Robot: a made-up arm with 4 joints.
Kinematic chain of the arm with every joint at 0, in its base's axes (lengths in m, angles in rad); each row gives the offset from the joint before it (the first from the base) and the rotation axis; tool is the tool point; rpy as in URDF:
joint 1: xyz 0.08 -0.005 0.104 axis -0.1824 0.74 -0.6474
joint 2: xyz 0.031 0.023 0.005 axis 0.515 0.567 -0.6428
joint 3: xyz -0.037 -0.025 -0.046 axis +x
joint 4: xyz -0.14 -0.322 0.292 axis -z
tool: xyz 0.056 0.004 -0.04 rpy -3.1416 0 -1.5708
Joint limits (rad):
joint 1: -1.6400..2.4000
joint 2: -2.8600..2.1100
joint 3: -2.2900..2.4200
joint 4: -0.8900..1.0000
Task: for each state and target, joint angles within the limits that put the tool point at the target. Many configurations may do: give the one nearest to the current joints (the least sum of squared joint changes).
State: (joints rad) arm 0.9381 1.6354 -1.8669 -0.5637
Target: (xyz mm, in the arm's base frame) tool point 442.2 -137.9 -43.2
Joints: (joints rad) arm 1.1193 1.6171 -2.2448 -0.5287
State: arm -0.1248 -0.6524 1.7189 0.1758
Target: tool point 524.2 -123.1 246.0
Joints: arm -0.7406 -1.2274 1.5780 0.0438
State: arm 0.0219 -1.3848 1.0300 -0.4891
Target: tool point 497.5 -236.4 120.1
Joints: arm -0.0765 -1.4708 1.6845 -0.2284
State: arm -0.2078 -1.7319 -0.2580 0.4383
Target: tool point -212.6 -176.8 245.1
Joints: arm -0.3080 -1.8385 -0.6271 0.1409
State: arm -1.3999 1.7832 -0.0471 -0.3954
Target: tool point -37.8 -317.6 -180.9
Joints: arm -1.5915 2.0473 0.4608 0.5319
